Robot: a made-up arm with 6 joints.
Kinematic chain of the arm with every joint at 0, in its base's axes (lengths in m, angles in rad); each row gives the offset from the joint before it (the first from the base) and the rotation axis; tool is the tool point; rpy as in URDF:
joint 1: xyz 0 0 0.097 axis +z
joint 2: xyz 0 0 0 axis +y
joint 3: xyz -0.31 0 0.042 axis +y
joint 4: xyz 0.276 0 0.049 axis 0.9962 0 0.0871
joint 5: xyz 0 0 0 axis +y
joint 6: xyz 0.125 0 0.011 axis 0.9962 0 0.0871
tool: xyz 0 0 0 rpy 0 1.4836 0
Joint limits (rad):
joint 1: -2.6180..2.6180
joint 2: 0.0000..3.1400
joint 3: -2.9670..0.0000
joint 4: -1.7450..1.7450
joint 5: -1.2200..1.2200
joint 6: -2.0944..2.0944
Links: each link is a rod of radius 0.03 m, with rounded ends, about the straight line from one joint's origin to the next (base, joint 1, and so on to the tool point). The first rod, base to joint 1, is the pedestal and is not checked.
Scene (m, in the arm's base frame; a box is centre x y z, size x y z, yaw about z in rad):
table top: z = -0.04
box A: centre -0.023 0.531 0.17 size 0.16 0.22 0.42 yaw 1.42
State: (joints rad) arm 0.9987 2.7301 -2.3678 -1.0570 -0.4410 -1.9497
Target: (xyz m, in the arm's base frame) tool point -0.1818 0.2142 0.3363
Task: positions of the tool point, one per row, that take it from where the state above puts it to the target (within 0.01 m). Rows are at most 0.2 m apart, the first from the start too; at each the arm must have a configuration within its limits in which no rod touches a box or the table.
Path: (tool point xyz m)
1: 0.3473 0.5770 0.2325
2: 0.3487 0.5300 0.3310
3: 0.3398 0.4699 0.4168
4: 0.3207 0.4003 0.4870
5: 0.1648 0.4304 0.5379
6: 0.0169 0.4032 0.5796
7: -0.1017 0.3277 0.6107
8: -0.1757 0.2208 0.6306
9: -0.1985 0.1039 0.6390
10: -0.1727 -0.0015 0.6363
11: -0.2275 0.0772 0.5484
12: -0.2276 0.1594 0.4444
13: -0.1818 0.2142 0.3363

